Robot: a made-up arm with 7 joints. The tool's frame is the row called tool.
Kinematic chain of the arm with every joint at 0, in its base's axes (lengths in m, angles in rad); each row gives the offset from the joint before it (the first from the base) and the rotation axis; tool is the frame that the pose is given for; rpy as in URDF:
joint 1: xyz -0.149 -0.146 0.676 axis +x
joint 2: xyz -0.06 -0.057 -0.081 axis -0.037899 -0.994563 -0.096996
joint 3: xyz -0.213 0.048 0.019 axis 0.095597 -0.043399 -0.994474
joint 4: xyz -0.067 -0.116 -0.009 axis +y
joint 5: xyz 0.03 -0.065 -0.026 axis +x
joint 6: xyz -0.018 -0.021 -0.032 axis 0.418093 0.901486 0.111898
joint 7: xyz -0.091 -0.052 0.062 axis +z
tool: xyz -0.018 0.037 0.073 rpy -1.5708 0 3.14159
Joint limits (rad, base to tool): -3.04..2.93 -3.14..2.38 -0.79..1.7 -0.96..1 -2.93..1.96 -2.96..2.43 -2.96..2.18
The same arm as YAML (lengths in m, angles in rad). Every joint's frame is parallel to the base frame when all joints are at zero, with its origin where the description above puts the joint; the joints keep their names.
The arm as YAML. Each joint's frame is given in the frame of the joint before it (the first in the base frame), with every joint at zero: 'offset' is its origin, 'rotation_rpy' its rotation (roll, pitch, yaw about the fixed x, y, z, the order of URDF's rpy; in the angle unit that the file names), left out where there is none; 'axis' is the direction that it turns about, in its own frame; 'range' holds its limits. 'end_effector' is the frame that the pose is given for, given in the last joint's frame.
length_unit: m
angle_unit: rad
chain:
  - id: joint 1
    offset: [-0.149, -0.146, 0.676]
    axis: [1.0, 0.0, 0.0]
    range: [-3.04, 2.93]
  - id: joint 2
    offset: [-0.06, -0.057, -0.081]
    axis: [-0.037899, -0.994563, -0.096996]
    range: [-3.14, 2.38]
  - id: joint 3
    offset: [-0.213, 0.048, 0.019]
    axis: [0.095597, -0.043399, -0.994474]
    range: [-0.79, 1.7]
  - id: joint 4
    offset: [-0.067, -0.116, -0.009]
    axis: [0.0, 1.0, 0.0]
    range: [-0.96, 1.0]
  - id: joint 5
    offset: [0.03, -0.065, -0.026]
    axis: [1.0, 0.0, 0.0]
    range: [-2.93, 1.96]
  - id: joint 6
    offset: [-0.018, -0.021, -0.032]
    axis: [0.418093, 0.901486, 0.111898]
    range: [-2.96, 2.43]
  - id: joint 7
    offset: [-0.091, -0.052, 0.062]
    axis: [0.0, 0.0, 1.0]
    range: [-2.96, 2.18]
end_effector:
  offset: [-0.018, 0.037, 0.073]
  rotation_rpy: [-1.5708, 0.0, 3.1416]

